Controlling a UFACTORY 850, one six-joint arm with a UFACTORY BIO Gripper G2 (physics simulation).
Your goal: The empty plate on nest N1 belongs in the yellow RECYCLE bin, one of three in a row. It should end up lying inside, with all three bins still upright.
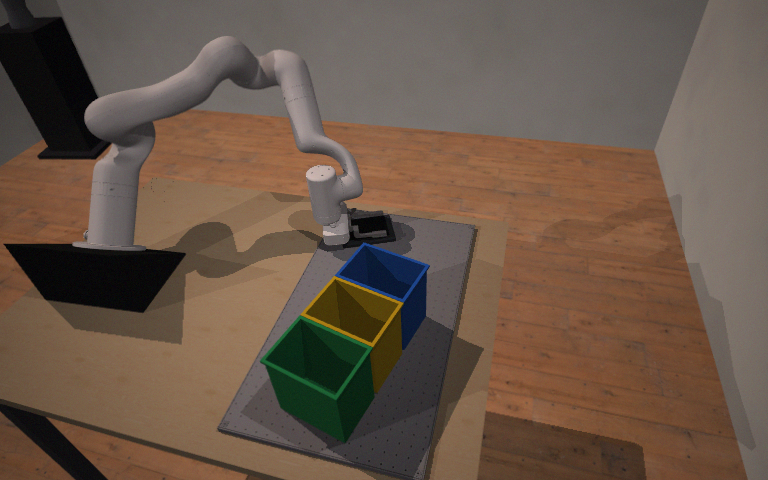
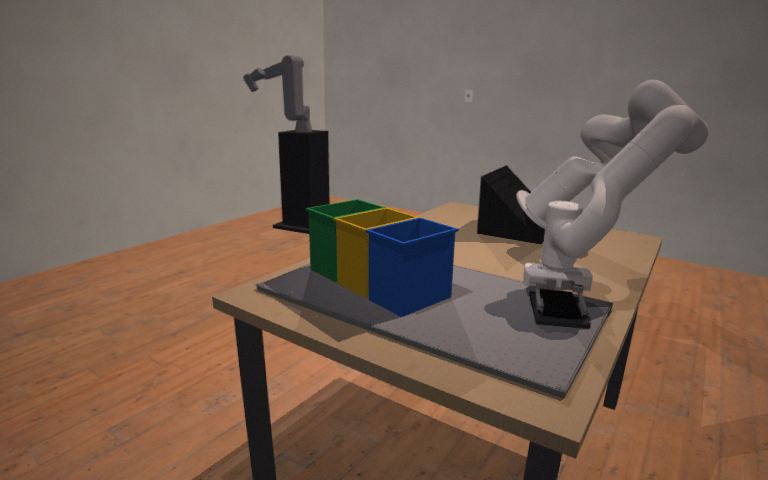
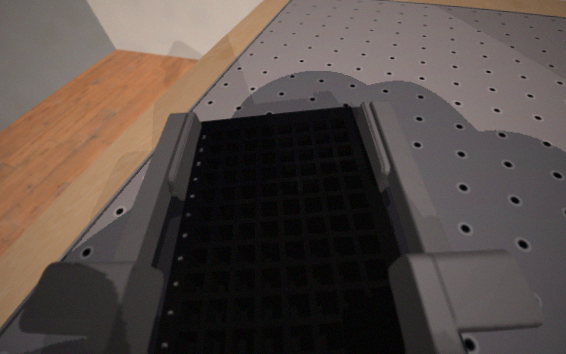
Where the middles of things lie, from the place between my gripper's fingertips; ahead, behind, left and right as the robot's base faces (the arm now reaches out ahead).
Now: hand 6 cm past the black plate (image 2: 561, 304), 1 cm to the left of it and 1 cm above it. Round my hand: green bin (image 1: 323, 377): 60 cm to the right, 8 cm behind, 6 cm above; yellow bin (image 1: 374, 319): 48 cm to the right, 6 cm above, 2 cm behind; blue bin (image 2: 411, 262): 36 cm to the right, 6 cm above, 3 cm ahead.
